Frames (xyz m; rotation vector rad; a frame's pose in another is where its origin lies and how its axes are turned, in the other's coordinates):
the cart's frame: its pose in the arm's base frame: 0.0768 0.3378 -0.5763 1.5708 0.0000 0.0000
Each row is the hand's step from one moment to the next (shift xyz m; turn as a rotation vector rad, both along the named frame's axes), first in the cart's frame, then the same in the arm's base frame.
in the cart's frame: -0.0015 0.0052 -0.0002 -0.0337 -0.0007 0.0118
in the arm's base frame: -0.0015 0.0002 0.0052 -0.0337 -0.0118 -0.0007
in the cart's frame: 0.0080 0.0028 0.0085 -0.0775 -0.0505 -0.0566
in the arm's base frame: 0.0080 -0.0085 0.0028 -0.0775 0.0566 -0.0505
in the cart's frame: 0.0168 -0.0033 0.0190 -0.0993 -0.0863 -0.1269
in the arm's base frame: 0.0168 -0.0190 -0.0033 -0.0993 0.1269 -0.0863
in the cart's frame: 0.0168 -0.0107 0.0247 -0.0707 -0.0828 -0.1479
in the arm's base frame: 0.0168 -0.0247 -0.0107 -0.0707 0.1479 -0.0828
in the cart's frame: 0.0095 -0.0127 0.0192 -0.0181 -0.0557 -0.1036
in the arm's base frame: 0.0095 -0.0192 -0.0127 -0.0181 0.1036 -0.0557
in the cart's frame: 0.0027 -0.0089 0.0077 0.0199 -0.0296 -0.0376
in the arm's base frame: 0.0027 -0.0077 -0.0089 0.0199 0.0376 -0.0296
